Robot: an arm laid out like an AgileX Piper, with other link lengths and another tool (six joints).
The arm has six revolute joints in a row. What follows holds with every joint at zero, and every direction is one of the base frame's.
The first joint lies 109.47 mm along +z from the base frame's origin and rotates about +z.
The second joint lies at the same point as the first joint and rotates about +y.
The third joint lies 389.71 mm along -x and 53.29 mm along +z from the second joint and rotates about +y.
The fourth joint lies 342.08 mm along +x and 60.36 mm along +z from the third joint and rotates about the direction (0.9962, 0, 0.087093).
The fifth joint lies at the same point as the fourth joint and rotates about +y.
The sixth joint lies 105.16 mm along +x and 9.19 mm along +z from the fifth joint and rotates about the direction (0.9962, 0, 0.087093).
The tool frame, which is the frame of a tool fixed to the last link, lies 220.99 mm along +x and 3 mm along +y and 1.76 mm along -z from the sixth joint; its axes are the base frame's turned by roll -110.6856, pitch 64.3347 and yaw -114.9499 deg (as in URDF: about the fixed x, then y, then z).
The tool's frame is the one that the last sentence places.
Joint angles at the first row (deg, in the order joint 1, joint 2, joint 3, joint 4, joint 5, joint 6):
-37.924, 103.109, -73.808, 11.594, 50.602, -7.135
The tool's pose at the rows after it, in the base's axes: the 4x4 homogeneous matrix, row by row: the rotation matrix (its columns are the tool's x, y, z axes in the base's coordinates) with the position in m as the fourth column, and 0 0 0 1 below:
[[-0.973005 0.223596 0.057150 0.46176], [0.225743 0.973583 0.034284 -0.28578], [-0.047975 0.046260 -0.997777 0.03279], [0 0 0 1]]
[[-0.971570 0.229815 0.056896 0.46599], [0.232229 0.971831 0.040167 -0.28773], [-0.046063 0.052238 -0.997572 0.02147], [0 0 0 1]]
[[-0.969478 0.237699 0.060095 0.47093], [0.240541 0.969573 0.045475 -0.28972], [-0.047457 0.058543 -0.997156 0.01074], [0 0 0 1]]
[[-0.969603 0.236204 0.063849 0.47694], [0.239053 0.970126 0.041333 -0.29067], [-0.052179 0.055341 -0.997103 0.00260], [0 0 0 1]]
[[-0.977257 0.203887 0.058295 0.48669], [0.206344 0.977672 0.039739 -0.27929], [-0.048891 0.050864 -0.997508 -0.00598], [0 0 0 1]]
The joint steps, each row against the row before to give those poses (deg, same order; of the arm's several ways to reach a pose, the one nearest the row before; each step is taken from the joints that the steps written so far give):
-0.001, 1.802, 0.000, 1.306, -1.235, -0.613
0.001, 1.355, 0.000, 0.447, -1.131, -0.068
0.000, 1.306, 0.000, 0.589, -1.254, -0.067
0.371, 0.990, 0.001, 0.132, -1.342, -0.055
1.688, 0.953, -0.001, -0.134, -0.849, -0.354

